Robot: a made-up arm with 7 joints.
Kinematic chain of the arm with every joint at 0, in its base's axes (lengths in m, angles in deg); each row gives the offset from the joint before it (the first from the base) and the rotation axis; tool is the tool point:
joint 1: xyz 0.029 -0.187 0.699 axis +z
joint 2: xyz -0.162 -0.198 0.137 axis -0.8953 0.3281 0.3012
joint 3: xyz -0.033 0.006 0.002 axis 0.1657 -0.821 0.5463
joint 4: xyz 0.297 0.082 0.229 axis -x
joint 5: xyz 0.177 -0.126 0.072 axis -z
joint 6: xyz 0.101 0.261 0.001 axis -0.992 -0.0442 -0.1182
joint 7: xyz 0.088 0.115 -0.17 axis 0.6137 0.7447 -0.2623
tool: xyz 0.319 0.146 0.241
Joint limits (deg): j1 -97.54..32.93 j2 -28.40..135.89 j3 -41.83..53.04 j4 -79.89..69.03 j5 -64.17..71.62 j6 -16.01..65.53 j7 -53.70..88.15
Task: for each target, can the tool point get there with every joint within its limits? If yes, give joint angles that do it. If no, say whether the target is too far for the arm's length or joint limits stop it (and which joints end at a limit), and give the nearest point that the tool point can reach.
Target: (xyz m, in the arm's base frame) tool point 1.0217 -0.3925 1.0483
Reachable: yes | joints -10.55 23.30 6.54 -8.21 51.97 14.37 2.08
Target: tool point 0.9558 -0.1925 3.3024
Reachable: no: too far | nearest point 0.4613 -0.3208 2.0686 | short by 1.335 m
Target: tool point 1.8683 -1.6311 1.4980
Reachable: no: too far | nearest point 0.9981 -0.9478 1.1932 | short by 1.148 m
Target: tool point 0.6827 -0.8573 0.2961
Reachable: yes | joints -17.70 123.34 -15.06 -19.43 53.76 46.86 -8.28
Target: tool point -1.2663 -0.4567 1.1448
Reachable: no: joint limits stop it (at a limit: joint 1, joint 2, joint 5) | nearest point -1.0535 -0.4945 1.1133 | short by 0.218 m
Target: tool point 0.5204 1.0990 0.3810
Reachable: no: joint limits stop it (at a limit: joint 3, joint 4, joint 5, joint 6) | nearest point 0.4204 0.8373 0.4449 | short by 0.287 m
